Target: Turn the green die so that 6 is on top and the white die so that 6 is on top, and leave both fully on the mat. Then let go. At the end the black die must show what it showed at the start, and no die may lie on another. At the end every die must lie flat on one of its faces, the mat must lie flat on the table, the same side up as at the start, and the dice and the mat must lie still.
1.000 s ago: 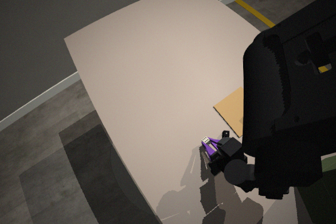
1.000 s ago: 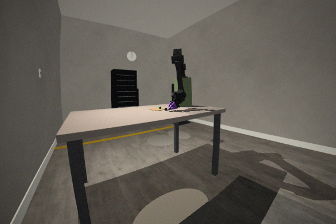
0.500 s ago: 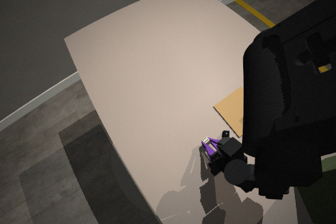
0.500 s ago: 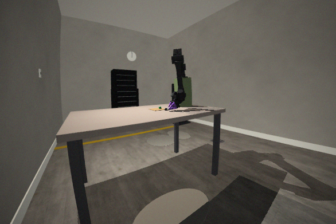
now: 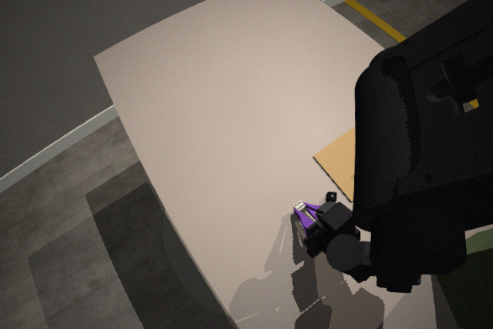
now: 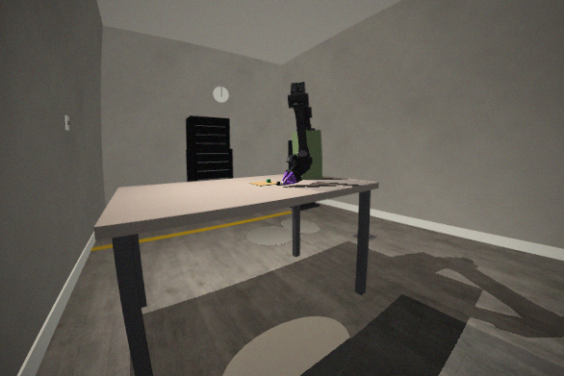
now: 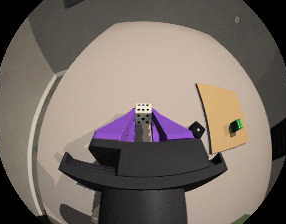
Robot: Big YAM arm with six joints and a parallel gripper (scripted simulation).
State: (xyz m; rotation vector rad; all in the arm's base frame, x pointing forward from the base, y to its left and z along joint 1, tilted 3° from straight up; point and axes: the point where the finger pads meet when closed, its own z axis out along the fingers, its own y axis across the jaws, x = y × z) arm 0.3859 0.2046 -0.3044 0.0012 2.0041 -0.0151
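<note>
Right now the black die is 7 cm to the right of my hand, 2 cm behind it and 1 cm below it. Round my hand: tan mat 18 cm to the right, 2 cm below, 1 cm ahead; green die 18 cm to the right, 2 cm behind, 1 cm below; white die right at my hand.
</note>
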